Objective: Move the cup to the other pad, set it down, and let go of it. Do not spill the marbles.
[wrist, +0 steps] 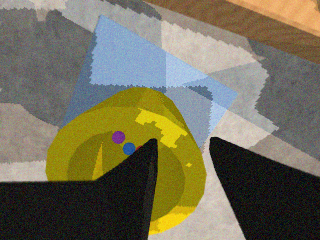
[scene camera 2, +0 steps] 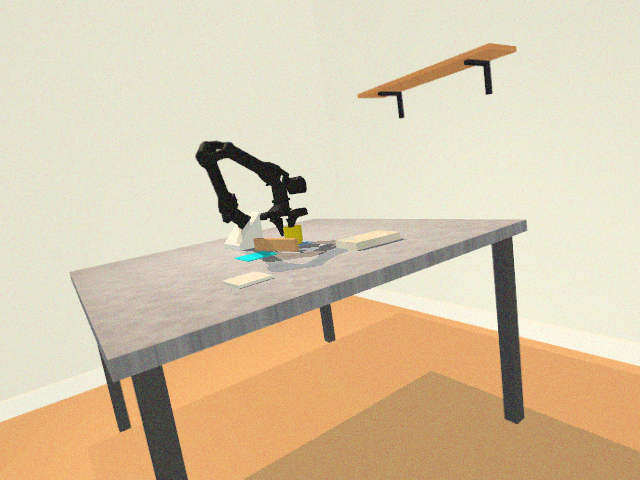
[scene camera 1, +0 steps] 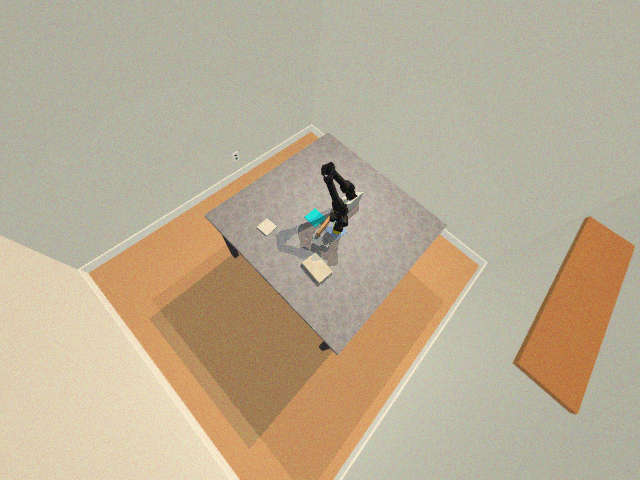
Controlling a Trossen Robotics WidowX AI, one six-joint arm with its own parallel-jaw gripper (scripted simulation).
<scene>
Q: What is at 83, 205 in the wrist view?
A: My gripper.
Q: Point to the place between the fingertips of my gripper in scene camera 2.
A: At 286, 235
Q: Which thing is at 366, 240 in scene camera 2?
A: A thick beige block.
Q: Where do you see a light blue pad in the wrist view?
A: At 117, 59
</scene>
